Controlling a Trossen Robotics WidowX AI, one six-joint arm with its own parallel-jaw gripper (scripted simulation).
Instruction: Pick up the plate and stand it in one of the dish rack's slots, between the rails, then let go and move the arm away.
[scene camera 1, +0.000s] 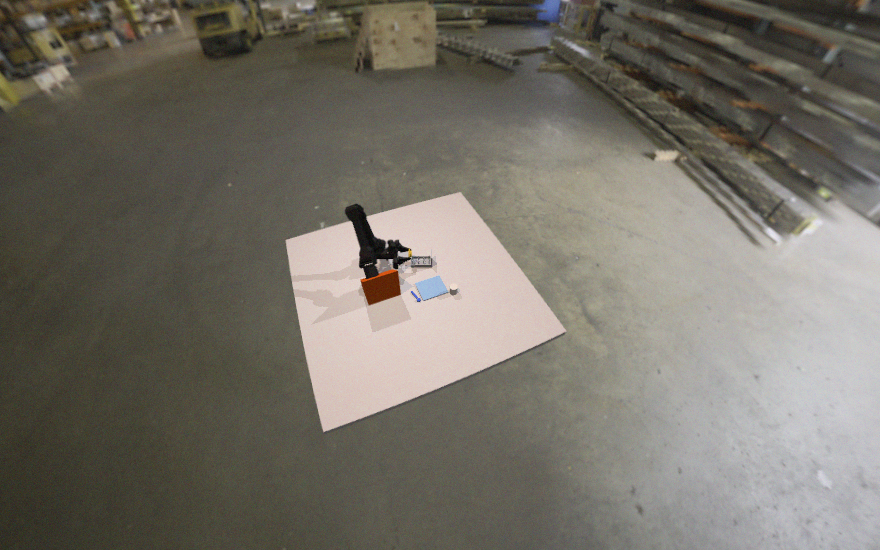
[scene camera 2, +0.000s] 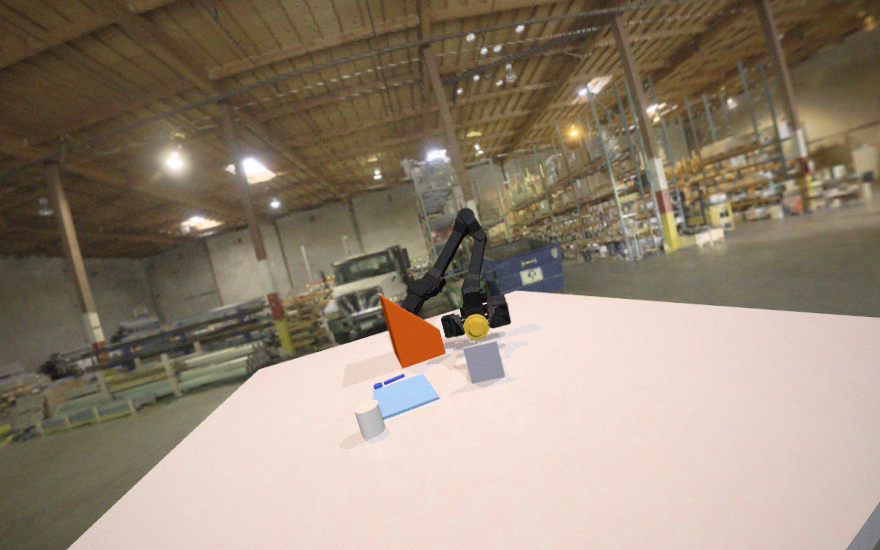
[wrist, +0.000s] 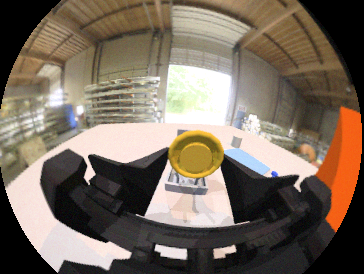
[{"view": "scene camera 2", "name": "my gripper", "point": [476, 328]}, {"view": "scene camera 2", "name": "grey dish rack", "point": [484, 362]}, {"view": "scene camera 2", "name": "white cup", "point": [368, 414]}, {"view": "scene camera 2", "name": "light blue pad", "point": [408, 394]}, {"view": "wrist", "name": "my gripper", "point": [195, 153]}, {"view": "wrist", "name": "yellow plate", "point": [196, 154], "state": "held by my gripper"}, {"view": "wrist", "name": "grey dish rack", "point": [175, 182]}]
